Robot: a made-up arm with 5 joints.
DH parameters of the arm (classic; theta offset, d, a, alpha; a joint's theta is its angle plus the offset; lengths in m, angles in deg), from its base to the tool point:
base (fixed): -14.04 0 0.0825 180
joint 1: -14.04 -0.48 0.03 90
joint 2: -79.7 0 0.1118 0
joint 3: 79.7 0 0.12 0
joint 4: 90 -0.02 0.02 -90
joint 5: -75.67 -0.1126 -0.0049 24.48
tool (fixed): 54.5 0.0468 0 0
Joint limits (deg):
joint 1: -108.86..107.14
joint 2: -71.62..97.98
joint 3: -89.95..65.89
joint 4: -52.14..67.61
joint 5: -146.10..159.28
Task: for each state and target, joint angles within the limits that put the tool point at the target. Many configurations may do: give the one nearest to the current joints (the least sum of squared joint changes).
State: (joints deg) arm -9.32 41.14 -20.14 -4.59 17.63
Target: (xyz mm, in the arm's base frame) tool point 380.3 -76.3 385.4
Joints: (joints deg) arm 7.86 78.75 -45.72 -7.29 15.31
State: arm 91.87 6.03 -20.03 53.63 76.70
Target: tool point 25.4 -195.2 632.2
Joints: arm 107.14 -11.65 -27.17 55.60 75.99
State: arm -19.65 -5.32 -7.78 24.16 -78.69
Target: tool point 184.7 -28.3 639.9
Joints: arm -17.80 -53.31 0.87 51.71 -84.03
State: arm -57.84 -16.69 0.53 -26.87 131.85
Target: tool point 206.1 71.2 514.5
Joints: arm -38.12 -38.79 45.21 7.64 135.70
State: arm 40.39 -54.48 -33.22 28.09 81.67
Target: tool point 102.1 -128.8 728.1
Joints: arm 78.37 -29.07 -34.02 20.54 79.60
